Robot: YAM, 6 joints.
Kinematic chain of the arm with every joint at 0, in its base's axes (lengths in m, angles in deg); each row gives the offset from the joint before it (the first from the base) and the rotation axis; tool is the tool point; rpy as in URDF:
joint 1: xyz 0 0 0.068 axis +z
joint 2: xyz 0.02 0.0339 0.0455 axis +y
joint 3: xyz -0.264 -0.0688 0 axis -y
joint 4: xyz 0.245 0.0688 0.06 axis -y
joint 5: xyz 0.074 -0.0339 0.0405 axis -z
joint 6: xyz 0.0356 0 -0.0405 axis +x
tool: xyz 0 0 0 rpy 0 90 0
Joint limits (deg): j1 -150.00..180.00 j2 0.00..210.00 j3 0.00..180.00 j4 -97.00..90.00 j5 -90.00..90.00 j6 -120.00..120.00
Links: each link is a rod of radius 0.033 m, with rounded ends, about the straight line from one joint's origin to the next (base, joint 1, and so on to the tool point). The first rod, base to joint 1, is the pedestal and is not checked.
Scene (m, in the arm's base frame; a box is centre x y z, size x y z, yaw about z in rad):
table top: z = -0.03
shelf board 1: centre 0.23 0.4 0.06 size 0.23 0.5 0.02 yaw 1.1
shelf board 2: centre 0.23 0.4 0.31 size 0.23 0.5 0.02 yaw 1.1
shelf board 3: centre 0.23 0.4 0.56 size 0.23 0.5 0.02 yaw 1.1
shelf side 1: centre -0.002 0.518 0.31 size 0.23 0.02 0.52 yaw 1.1
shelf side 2: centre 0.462 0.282 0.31 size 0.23 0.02 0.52 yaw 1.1
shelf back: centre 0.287 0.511 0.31 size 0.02 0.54 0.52 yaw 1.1
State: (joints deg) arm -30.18 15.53 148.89 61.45 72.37 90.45
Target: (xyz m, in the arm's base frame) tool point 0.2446 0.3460 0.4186
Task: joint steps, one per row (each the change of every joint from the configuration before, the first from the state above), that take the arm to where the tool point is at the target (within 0.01 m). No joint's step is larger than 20 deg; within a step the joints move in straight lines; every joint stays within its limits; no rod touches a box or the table.
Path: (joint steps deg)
1: -12.65 -2.59 -18.76 -0.74 -1.21 -3.78
2: -12.66 -2.59 -18.77 -0.74 -1.21 -3.77
3: -12.65 -2.59 -18.76 -0.74 -1.20 -3.78
4: -12.65 -2.58 -18.77 -0.74 -1.21 -3.77
5: -12.66 -2.59 -18.76 -0.74 -1.21 -3.78
6: -12.65 -2.59 -18.77 -0.74 -1.21 -3.78
7: -16.08 2.86 17.11 16.50 12.44 11.33
8: -16.08 2.87 17.10 16.49 12.44 11.33
9: 1.37 6.54 16.67 0.00 -1.33 0.00
10: 1.37 6.54 16.67 0.00 -1.33 0.00
11: 1.37 6.55 16.68 0.00 -1.33 0.00
12: 1.38 6.54 16.67 0.00 -1.33 0.00
13: 1.37 6.54 16.67 0.00 -1.34 0.00
14: 1.37 6.54 16.68 0.00 -1.33 0.00

